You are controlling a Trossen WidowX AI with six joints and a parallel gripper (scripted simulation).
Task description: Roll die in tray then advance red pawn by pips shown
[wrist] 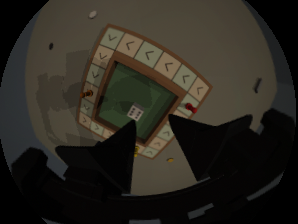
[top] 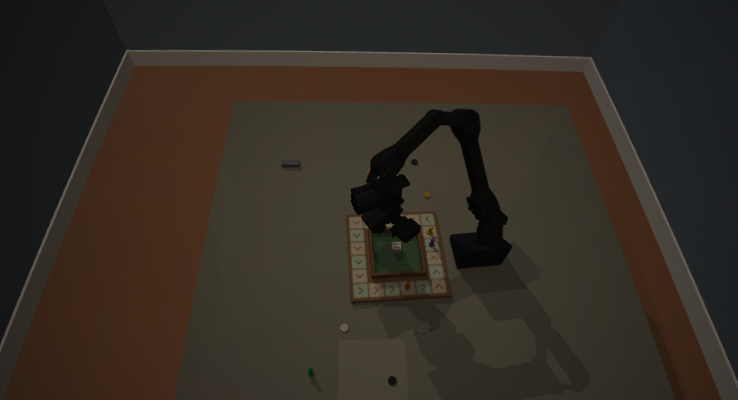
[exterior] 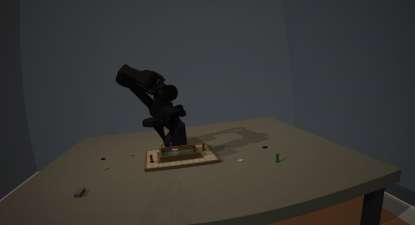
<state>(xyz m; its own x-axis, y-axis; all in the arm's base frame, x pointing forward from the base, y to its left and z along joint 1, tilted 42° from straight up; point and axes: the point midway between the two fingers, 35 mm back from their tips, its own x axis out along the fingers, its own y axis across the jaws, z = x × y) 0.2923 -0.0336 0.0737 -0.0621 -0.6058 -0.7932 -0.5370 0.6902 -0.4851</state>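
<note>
Right now my gripper tip is 3 cm short of the red pawn, 8 cm to the left of it and 6 cm above it. From my gripper tip the other things lie so: green tray (2 cm behind, 3 cm to the left, 8 cm below); white die (3 cm behind, 2 cm to the left, 7 cm below); purple pawn (14 cm behind, 2 cm to the left, 6 cm below).
</note>
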